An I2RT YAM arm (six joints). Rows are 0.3 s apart.
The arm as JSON. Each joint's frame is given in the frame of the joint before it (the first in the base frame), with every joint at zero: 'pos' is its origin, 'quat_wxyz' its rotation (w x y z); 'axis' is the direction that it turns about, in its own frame. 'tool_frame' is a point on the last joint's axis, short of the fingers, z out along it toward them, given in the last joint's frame.
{
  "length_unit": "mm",
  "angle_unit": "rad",
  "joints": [
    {
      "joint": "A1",
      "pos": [
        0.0,
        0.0,
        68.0
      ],
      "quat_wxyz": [
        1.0,
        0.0,
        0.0,
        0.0
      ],
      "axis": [
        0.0,
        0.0,
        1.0
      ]
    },
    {
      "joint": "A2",
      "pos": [
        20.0,
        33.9,
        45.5
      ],
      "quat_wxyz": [
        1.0,
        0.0,
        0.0,
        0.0
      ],
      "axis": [
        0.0,
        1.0,
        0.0
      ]
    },
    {
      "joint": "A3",
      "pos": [
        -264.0,
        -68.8,
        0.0
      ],
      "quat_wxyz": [
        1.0,
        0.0,
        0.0,
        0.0
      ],
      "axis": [
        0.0,
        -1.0,
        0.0
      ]
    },
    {
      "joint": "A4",
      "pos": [
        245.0,
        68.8,
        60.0
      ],
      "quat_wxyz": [
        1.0,
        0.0,
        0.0,
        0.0
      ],
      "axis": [
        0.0,
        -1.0,
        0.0
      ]
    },
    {
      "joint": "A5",
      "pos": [
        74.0,
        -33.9,
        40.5
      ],
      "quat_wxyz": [
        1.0,
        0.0,
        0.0,
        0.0
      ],
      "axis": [
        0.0,
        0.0,
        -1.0
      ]
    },
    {
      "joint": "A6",
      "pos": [
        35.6,
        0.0,
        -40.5
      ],
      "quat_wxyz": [
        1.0,
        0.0,
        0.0,
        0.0
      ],
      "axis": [
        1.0,
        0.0,
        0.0
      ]
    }
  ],
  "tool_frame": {
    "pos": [
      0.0,
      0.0,
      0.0
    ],
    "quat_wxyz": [
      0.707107,
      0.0,
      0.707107,
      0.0
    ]
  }
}
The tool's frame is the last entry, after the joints.
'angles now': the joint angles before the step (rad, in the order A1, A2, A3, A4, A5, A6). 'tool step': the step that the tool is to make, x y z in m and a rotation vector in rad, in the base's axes. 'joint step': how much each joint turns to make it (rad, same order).
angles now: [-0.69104 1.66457 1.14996 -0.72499 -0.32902 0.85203]
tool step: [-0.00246 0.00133 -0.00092 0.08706 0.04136 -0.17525]
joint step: [-0.00001 0.00000 0.00077 -0.02863 0.01602 0.18882]
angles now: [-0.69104 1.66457 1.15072 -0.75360 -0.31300 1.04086]
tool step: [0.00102 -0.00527 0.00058 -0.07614 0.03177 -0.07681]
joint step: [-0.00001 0.00000 0.00076 0.03624 0.09918 0.04958]
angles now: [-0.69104 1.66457 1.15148 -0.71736 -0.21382 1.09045]
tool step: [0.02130 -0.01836 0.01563 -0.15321 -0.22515 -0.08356]
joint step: [0.00000 0.00001 0.00459 0.28458 0.01641 0.08736]
